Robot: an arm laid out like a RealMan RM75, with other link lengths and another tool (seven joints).
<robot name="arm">
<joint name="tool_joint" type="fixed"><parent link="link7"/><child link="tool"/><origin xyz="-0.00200 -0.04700 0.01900" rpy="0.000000 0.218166 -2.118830"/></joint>
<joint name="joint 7" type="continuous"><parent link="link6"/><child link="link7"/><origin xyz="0.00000 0.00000 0.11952" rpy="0.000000 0.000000 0.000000"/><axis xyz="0 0 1"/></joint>
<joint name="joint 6" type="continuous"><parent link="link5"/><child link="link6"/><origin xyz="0.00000 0.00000 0.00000" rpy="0.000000 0.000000 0.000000"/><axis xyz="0 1 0"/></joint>
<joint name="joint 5" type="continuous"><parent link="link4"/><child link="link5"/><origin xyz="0.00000 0.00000 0.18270" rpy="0.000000 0.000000 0.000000"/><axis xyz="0 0 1"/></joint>
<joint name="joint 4" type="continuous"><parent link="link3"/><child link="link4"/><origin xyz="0.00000 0.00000 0.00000" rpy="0.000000 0.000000 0.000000"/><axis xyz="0 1 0"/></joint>
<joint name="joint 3" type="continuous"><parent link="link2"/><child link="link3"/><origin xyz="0.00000 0.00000 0.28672" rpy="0.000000 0.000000 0.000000"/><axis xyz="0 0 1"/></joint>
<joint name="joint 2" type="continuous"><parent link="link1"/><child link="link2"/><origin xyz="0.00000 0.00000 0.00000" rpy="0.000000 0.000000 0.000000"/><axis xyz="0 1 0"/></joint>
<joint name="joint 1" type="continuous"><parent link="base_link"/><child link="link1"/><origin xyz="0.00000 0.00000 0.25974" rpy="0.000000 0.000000 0.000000"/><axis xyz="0 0 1"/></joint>
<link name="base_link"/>
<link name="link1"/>
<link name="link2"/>
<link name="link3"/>
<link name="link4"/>
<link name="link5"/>
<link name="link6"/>
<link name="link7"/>
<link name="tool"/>
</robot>
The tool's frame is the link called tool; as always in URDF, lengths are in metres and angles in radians. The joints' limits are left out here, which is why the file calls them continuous.
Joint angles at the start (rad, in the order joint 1, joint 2, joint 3, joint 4, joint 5, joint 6, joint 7):
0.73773, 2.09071, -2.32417, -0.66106, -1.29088, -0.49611, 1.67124
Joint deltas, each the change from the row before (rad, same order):
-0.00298, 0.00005, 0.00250, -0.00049, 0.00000, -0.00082, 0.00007
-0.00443, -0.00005, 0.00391, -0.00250, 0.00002, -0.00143, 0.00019
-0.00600, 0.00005, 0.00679, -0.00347, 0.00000, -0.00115, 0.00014
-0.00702, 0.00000, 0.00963, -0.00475, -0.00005, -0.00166, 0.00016
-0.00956, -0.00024, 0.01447, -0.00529, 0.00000, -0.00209, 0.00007
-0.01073, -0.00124, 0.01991, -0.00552, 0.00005, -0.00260, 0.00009
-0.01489, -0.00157, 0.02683, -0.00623, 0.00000, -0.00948, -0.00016
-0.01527, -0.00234, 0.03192, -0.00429, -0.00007, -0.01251, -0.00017
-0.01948, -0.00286, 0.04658, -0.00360, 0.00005, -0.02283, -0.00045
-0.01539, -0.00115, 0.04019, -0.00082, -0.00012, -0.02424, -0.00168
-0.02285, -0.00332, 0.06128, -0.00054, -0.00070, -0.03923, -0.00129
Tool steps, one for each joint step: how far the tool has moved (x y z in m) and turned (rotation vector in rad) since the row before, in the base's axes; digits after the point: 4 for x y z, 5 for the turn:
0.0008, -0.0003, 0.0002, 0.00067, 0.00196, -0.00396
0.0006, -0.0005, 0.0002, 0.00067, 0.00431, -0.00495
0.0006, -0.0004, 0.0005, 0.00261, 0.00671, -0.00726
0.0005, -0.0002, 0.0008, 0.00384, 0.00926, -0.00881
0.0010, 0.0001, 0.0015, 0.00679, 0.01225, -0.01328
0.0015, 0.0009, 0.0025, 0.01071, 0.01473, -0.01692
0.0025, 0.0005, 0.0031, 0.00901, 0.01968, -0.02305
0.0033, 0.0011, 0.0040, 0.01061, 0.02084, -0.02656
0.0046, 0.0015, 0.0056, 0.01169, 0.02990, -0.03645
0.0037, 0.0007, 0.0042, 0.00577, 0.02599, -0.02894
0.0063, 0.0011, 0.0072, 0.00867, 0.03892, -0.04313

